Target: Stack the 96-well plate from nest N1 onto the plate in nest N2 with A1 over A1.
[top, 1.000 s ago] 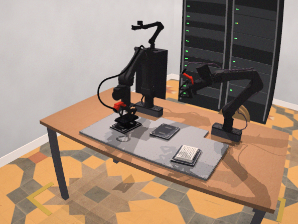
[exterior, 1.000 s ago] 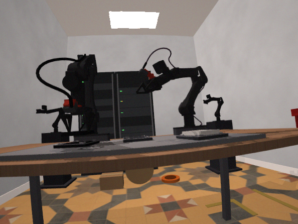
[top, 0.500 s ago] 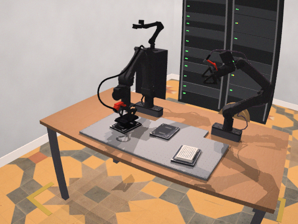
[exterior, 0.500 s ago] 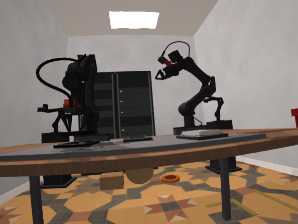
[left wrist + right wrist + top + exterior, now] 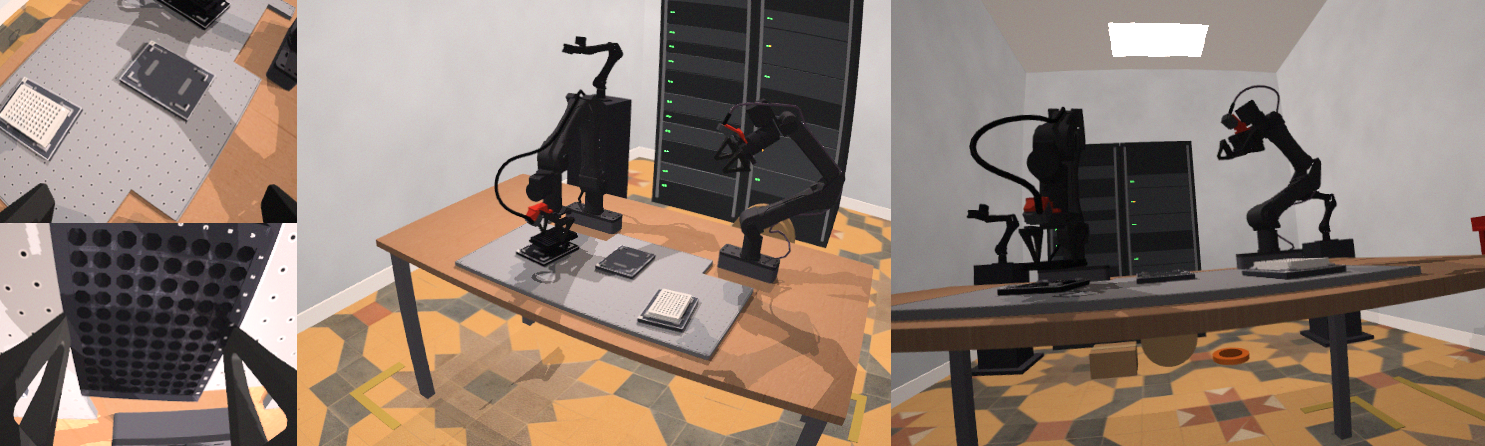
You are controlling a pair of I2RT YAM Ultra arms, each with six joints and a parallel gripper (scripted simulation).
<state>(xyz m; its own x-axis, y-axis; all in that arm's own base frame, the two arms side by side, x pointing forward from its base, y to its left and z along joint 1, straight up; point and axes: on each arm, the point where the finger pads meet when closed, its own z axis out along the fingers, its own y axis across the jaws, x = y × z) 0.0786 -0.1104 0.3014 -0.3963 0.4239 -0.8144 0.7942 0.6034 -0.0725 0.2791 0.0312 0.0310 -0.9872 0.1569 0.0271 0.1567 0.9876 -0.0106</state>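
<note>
The black 96-well plate lies 200 mm ahead of my left hand, 440 mm to the right of it and 280 mm below it. From my left hand the other things lie so: white 96-well plate: 290 mm ahead, 10 mm to the left, 310 mm below.
</note>
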